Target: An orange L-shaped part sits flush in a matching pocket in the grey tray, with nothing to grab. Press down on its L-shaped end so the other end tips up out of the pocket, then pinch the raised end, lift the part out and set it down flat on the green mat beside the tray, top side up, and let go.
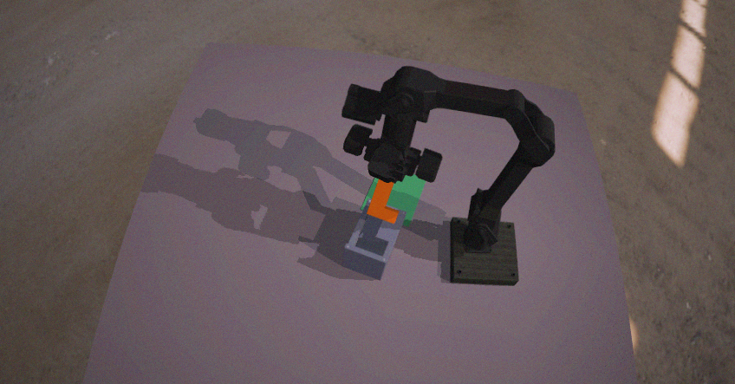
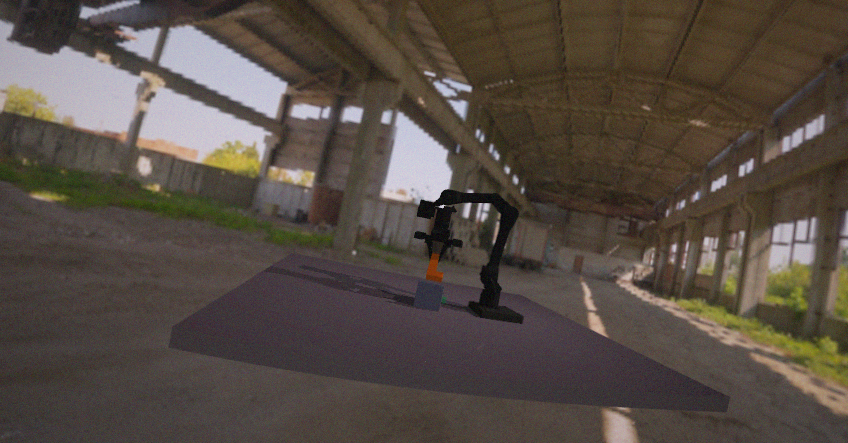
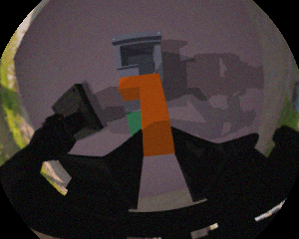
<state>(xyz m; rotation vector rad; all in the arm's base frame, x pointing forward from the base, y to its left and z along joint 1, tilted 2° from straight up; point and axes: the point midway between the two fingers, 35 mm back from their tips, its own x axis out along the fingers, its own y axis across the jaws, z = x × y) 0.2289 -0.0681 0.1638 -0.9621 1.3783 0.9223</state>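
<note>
Now: gripper tip 17 cm above the green mat, 7 cm to the left of it and 4 cm past it. Round my gripper tip: orange L-shaped part (4 cm to the left, 3 cm below).
</note>
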